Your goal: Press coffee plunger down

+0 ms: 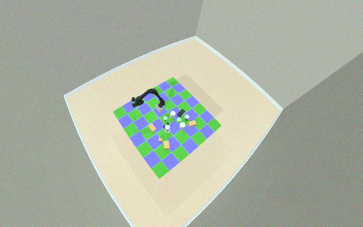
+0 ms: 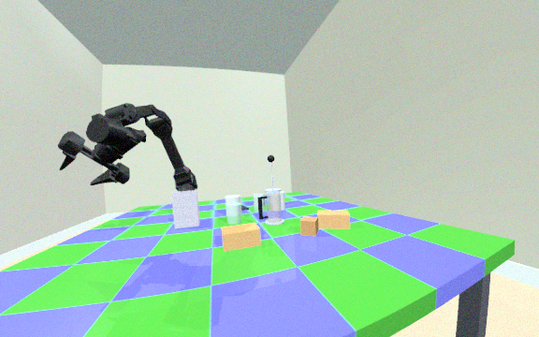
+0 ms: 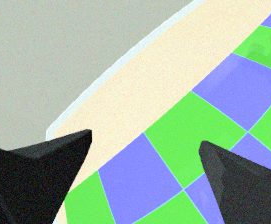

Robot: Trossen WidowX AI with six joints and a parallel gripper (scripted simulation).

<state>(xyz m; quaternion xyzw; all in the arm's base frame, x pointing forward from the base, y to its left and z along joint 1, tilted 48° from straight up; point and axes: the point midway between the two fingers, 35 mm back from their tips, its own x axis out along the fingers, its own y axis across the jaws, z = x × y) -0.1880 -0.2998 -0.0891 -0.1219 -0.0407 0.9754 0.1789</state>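
Right now the coffee press is 59 cm ahead of my gripper tip, 17 cm to the left of it and 10 cm below it.
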